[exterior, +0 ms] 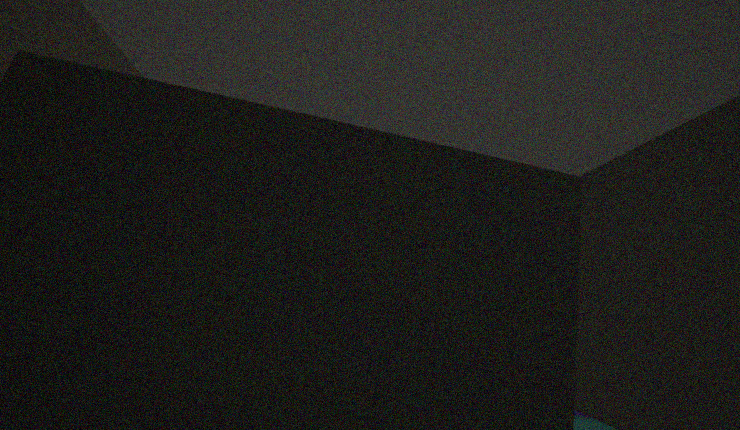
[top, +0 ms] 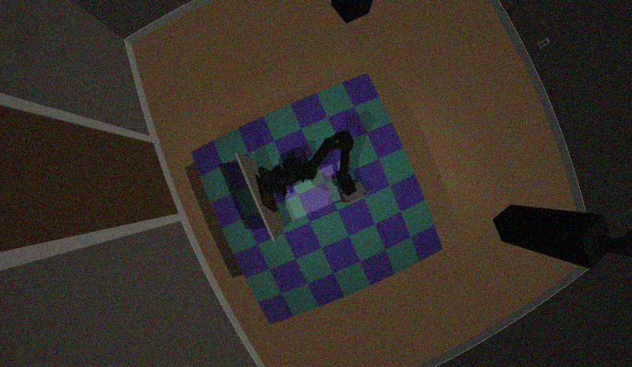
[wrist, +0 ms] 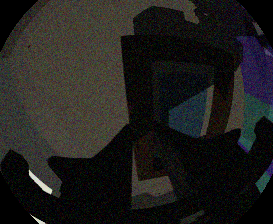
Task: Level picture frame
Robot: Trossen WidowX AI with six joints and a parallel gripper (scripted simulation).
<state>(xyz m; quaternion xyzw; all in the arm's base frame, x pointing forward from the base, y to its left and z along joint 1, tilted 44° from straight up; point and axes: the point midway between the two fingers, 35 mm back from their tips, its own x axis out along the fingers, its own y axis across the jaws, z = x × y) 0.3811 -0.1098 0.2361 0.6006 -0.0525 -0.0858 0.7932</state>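
Now: gripper tip 1 cm short of the dark picture frame, 2 cm to the right of it and 5 cm above it. From my gripper tip the other things lie so: pale wall panel 2 cm ahead, 1 cm to the left, 6 cm below.
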